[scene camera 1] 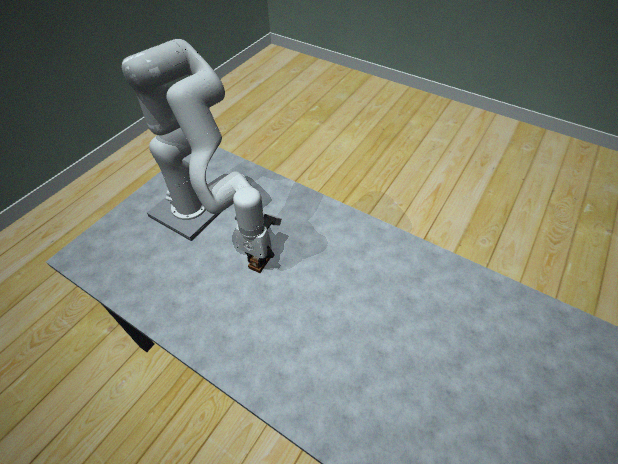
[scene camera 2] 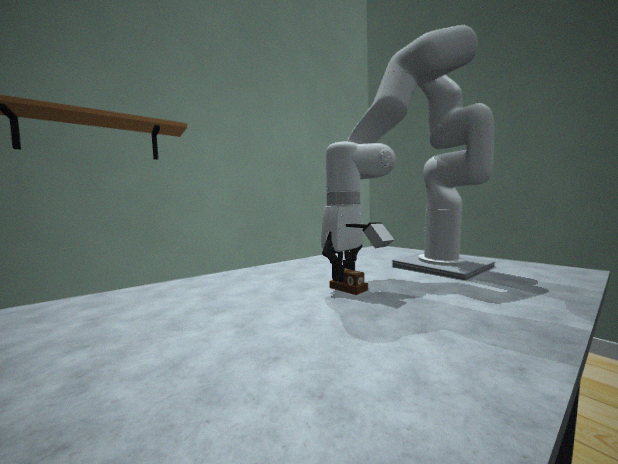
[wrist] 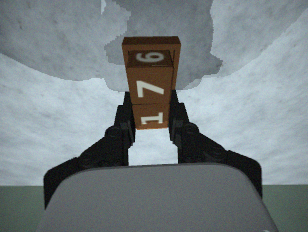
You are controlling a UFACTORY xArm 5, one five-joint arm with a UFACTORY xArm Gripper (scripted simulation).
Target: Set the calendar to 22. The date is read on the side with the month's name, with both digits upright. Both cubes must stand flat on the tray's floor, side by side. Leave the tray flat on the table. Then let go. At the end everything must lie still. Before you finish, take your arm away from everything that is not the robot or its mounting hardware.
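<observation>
Scene camera 2: the gripper (scene camera 2: 343, 279). Scene camera 1: the gripper (scene camera 1: 257, 261). Wrist view: the gripper (wrist: 151, 102), a brown calendar tray (wrist: 172, 43), a date cube (wrist: 147, 116).
</observation>
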